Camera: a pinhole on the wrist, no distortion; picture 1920 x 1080 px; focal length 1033.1 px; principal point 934.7 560.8 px. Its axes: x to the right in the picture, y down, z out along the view. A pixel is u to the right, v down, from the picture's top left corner.
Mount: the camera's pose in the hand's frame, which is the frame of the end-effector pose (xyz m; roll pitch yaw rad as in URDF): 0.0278 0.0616 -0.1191 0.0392 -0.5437 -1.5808
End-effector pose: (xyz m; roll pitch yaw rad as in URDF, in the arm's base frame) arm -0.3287 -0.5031 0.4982 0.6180 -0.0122 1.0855
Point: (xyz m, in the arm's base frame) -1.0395 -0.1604 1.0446
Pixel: outside the picture
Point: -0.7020 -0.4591 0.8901
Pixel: 319 220
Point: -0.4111 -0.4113 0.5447
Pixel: 890 746
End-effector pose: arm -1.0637 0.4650 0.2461 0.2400 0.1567 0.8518
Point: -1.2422 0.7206 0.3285
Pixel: 323 729
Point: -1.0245 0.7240 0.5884
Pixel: 1135 903
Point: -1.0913 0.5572 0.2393
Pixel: 1335 859
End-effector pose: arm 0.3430 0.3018 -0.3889 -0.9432 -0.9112 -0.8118
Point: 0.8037 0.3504 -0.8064
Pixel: outside the picture
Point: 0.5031 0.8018 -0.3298
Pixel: 1518 347
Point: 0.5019 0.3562 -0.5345
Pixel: 734 110
